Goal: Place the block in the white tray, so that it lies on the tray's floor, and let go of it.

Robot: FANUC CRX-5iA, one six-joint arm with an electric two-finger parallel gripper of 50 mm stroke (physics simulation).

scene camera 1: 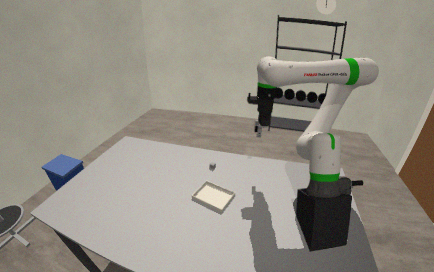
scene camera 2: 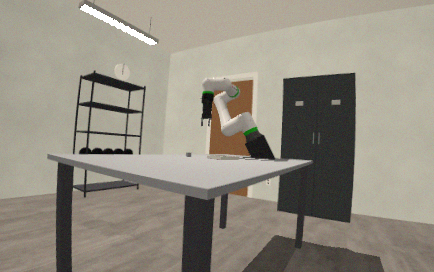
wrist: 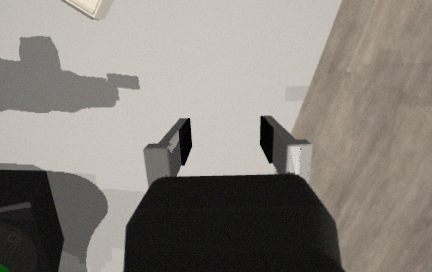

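Seen in the pictures: gripper, fingertip midpoint: [scene camera 1: 257, 134] [scene camera 2: 205, 126] [wrist: 225, 131]; arm's base at its link origin: [scene camera 1: 323, 192] [scene camera 2: 254, 139].
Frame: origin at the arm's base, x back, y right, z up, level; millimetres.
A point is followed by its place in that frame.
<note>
A small grey block [scene camera 1: 212, 165] {x -529, y 302, z -131 mm} [scene camera 2: 188, 154] {x -542, y 309, z -140 mm} stands on the table, behind the tray in scene camera 1; it does not show in the wrist view. The white tray [scene camera 1: 206, 205] {x -502, y 15, z -152 mm} is a shallow rectangle on the table, and its inside shows no block. A corner of the tray [wrist: 98, 15] {x -386, y 107, z -142 mm} shows at the top left of the wrist view, and its low side shows in scene camera 2. My gripper [scene camera 1: 258, 132] {x -289, y 328, z 79 mm} [scene camera 2: 205, 122] {x -289, y 328, z 79 mm} [wrist: 225, 131] {x -289, y 328, z 79 mm} is open and empty, pointing down high above the table, to the right of the block and tray in scene camera 1.
The white table [scene camera 1: 150, 200] {x -788, y -9, z -153 mm} [scene camera 2: 150, 167] {x -1235, y 22, z -153 mm} carries the arm's black base [scene camera 1: 324, 220] {x -16, y -121, z -35 mm} [scene camera 2: 260, 147] {x -74, y -70, z -64 mm} at its right in scene camera 1. The table's edge shows right of the fingers in the wrist view. A dark shelf rack [scene camera 1: 312, 21] [scene camera 2: 144, 112] and a blue bin [scene camera 1: 62, 166] stand beyond the table.
</note>
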